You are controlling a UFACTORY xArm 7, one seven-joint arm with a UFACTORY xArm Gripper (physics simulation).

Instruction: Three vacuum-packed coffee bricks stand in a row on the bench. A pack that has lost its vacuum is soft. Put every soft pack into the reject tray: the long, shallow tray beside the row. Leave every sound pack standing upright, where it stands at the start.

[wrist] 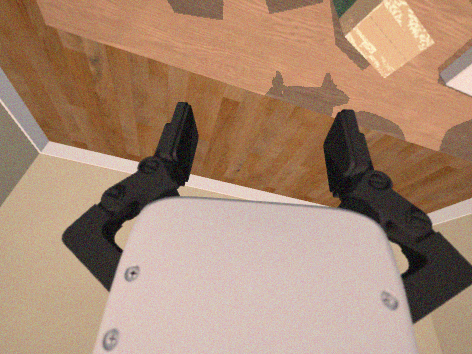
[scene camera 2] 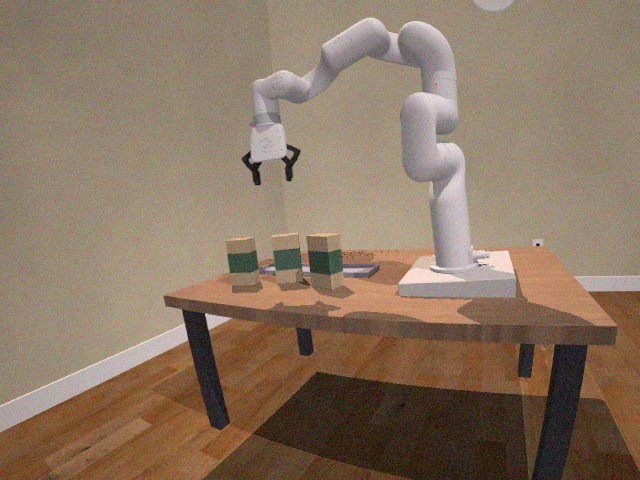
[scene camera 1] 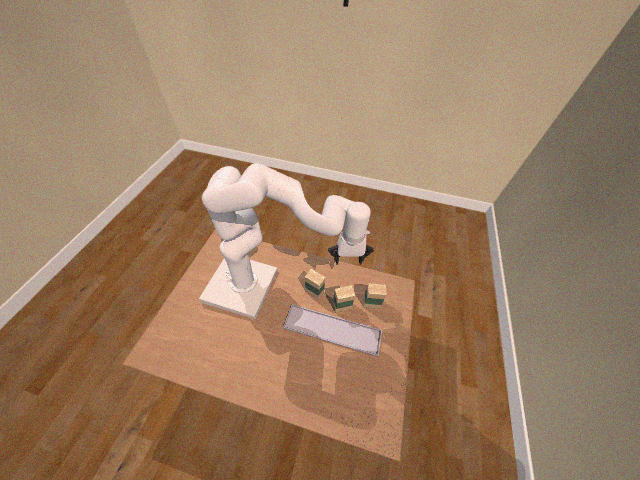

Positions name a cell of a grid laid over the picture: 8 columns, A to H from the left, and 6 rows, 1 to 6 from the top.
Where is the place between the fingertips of the gripper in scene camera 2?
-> D3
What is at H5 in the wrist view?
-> The gripper.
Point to a reject tray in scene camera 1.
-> E5
